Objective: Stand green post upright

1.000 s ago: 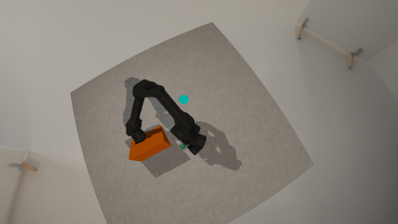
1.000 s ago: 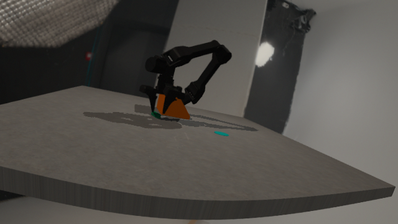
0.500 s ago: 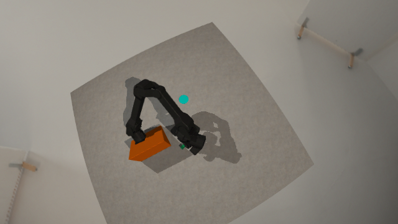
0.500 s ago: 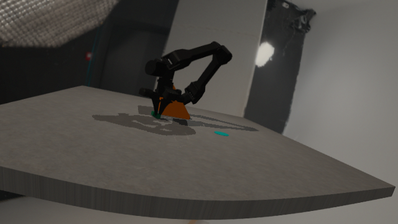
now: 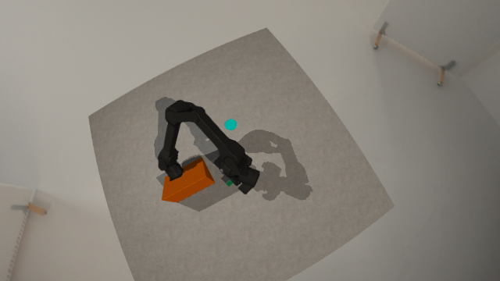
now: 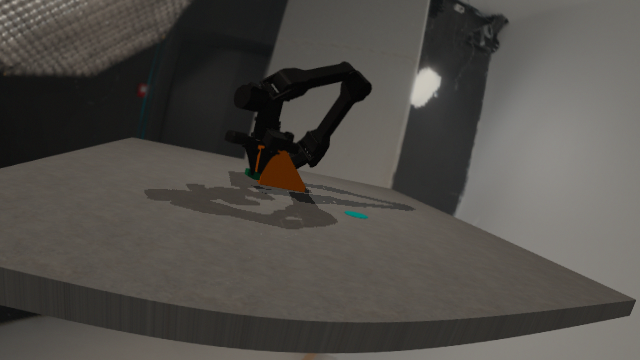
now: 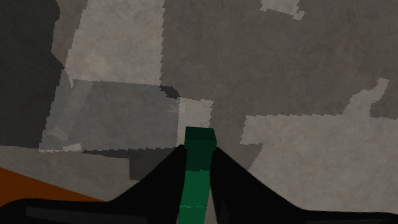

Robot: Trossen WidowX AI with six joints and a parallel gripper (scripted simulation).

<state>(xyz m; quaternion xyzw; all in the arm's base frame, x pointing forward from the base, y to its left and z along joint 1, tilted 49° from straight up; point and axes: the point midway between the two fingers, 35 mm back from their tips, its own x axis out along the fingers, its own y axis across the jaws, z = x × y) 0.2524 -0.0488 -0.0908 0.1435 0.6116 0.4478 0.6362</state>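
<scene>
Right now the cyan circle is 70 mm ahead of my gripper tip, 260 mm to the left of it and 40 mm below it. From my gripper tip the other things lie so: green post: 20 mm behind, 10 mm to the right.
</scene>
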